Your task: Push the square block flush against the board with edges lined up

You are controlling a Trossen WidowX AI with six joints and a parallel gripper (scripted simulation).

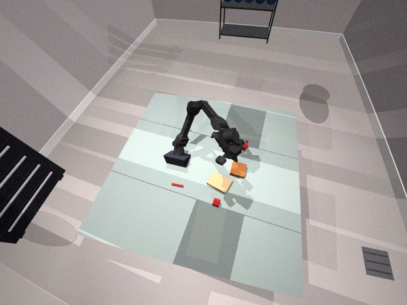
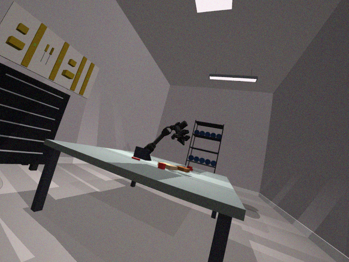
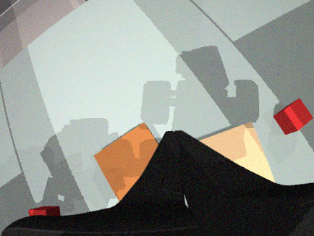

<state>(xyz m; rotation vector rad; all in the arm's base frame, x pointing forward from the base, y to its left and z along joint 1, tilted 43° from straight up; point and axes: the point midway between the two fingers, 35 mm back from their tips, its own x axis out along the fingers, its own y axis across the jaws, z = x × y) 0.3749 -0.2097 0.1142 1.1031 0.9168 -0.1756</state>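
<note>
Now: the tan board 21 cm below my gripper tip, 8 cm behind it and 6 cm to the right of it. The rest, counted from my gripper tip: flat red bar (35 cm behind, 22 cm below, 13 cm to the right); brown square block (21 cm below, 6 cm to the left, 3 cm ahead).
</note>
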